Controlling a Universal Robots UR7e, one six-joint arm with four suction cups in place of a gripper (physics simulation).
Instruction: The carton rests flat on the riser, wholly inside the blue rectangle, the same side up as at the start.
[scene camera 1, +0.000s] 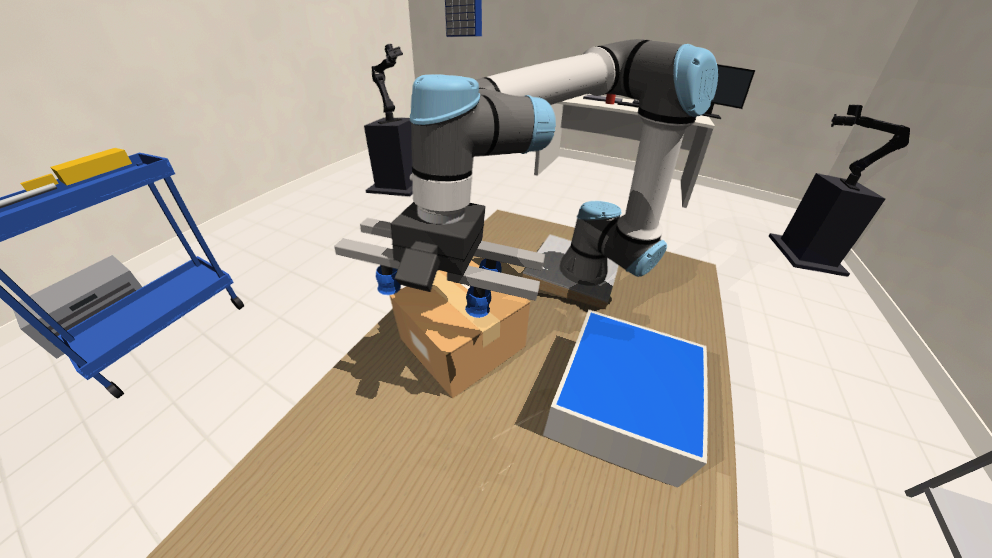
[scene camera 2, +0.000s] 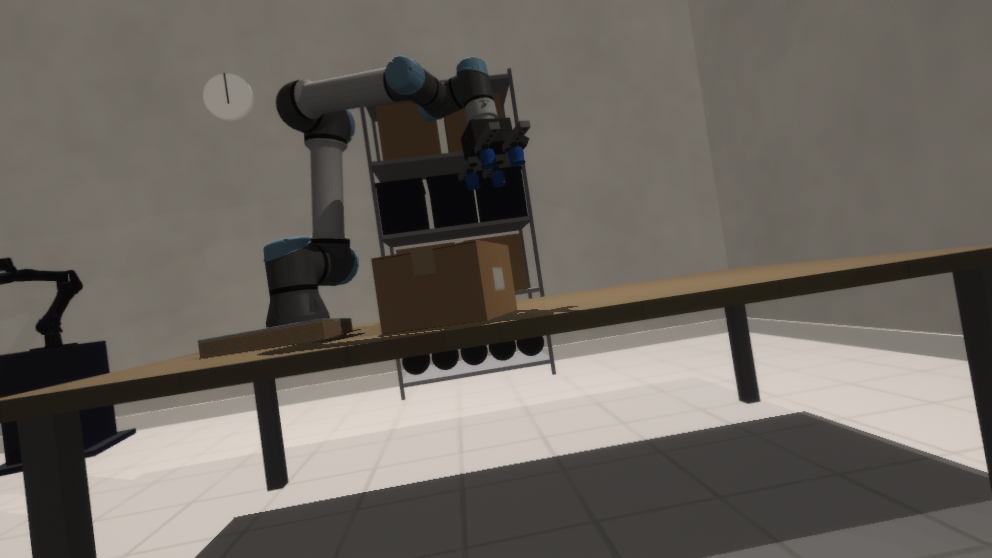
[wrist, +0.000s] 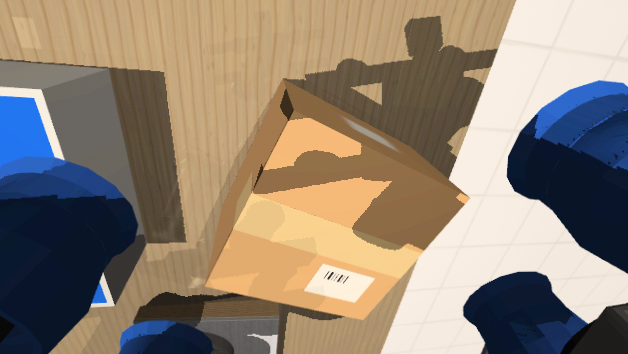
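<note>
The brown carton (scene camera 1: 489, 360) (scene camera 2: 430, 294) (wrist: 320, 202) sits flat on the wooden table, turned at an angle, with its taped, barcoded top up in the wrist view. Dark patches show at one corner. My gripper (scene camera 1: 437, 281) (scene camera 2: 493, 168) is open, its four blue cups pointing down high above the carton, apart from it and holding nothing. One cup is hidden in scene camera 1. The grey riser (scene camera 1: 610, 449) (wrist: 80, 112) stands beside the carton, apart from it. The blue rectangle (scene camera 1: 634, 388) (wrist: 22, 132), edged in white, lies on its top and bears nothing. The riser does not show in scene camera 2.
The arm's base plate (scene camera 2: 270, 340) lies on the table (scene camera 1: 388, 478) (scene camera 2: 659, 285) behind the carton, close to it. The carton is near one long table edge. A blue trolley (scene camera 1: 149, 308) stands on the floor at left. A shelf rack (scene camera 2: 443, 231) stands beyond the table.
</note>
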